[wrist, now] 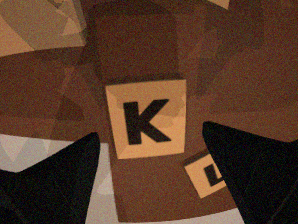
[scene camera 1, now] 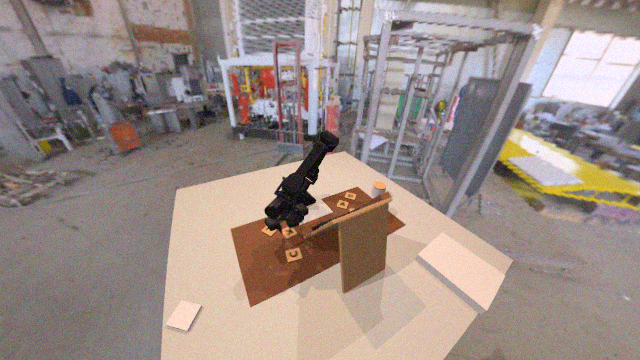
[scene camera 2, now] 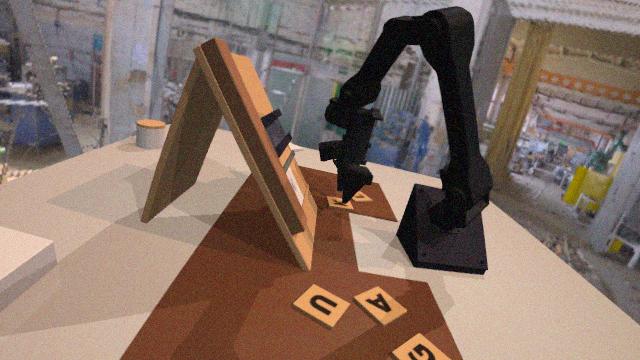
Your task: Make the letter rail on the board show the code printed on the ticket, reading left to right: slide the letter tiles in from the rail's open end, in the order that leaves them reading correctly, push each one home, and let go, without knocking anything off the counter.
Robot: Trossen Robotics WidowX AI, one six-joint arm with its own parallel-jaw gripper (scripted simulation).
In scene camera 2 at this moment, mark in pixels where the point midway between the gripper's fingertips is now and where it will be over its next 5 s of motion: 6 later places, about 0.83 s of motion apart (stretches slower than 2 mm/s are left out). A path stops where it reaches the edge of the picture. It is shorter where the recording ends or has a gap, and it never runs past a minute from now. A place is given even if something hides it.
The gripper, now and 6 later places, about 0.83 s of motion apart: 341,196; 340,203; 340,198; 341,194; 300,149; 289,120; 288,120
